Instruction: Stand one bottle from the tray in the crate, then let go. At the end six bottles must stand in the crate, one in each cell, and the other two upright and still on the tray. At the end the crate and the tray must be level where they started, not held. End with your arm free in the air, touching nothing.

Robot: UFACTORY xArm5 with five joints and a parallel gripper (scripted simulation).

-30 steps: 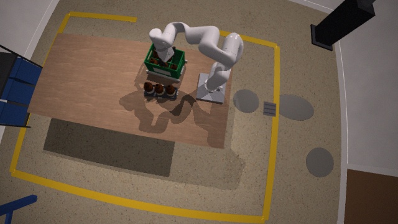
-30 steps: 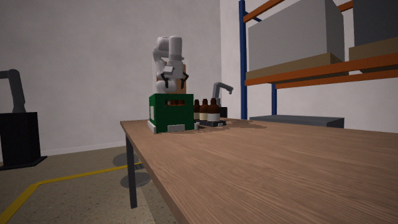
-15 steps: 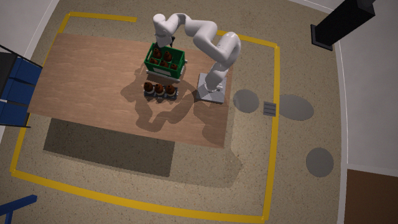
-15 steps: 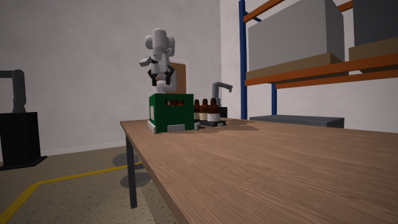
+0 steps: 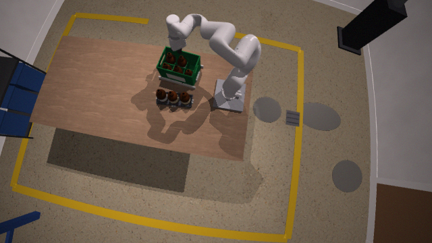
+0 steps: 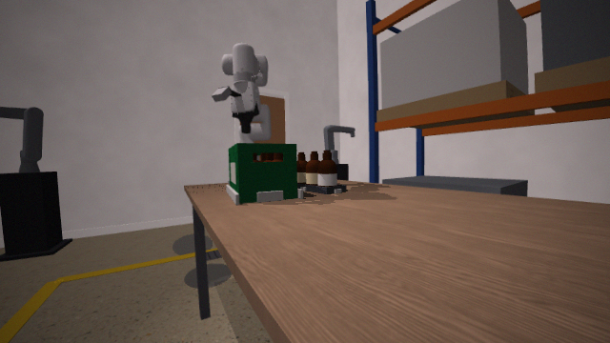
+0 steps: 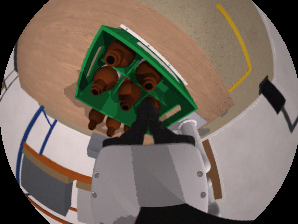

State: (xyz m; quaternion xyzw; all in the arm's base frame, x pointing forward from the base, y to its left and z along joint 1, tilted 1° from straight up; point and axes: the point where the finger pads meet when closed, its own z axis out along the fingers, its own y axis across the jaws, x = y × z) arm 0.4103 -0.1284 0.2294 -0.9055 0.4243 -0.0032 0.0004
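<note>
Now: the bottle 28 cm to the left of my hand and 16 cm below it. Also, from my hand: tray (28 cm to the left, 23 cm below); then green crate (16 cm below, 4 cm to the left, 1 cm ahead).
</note>
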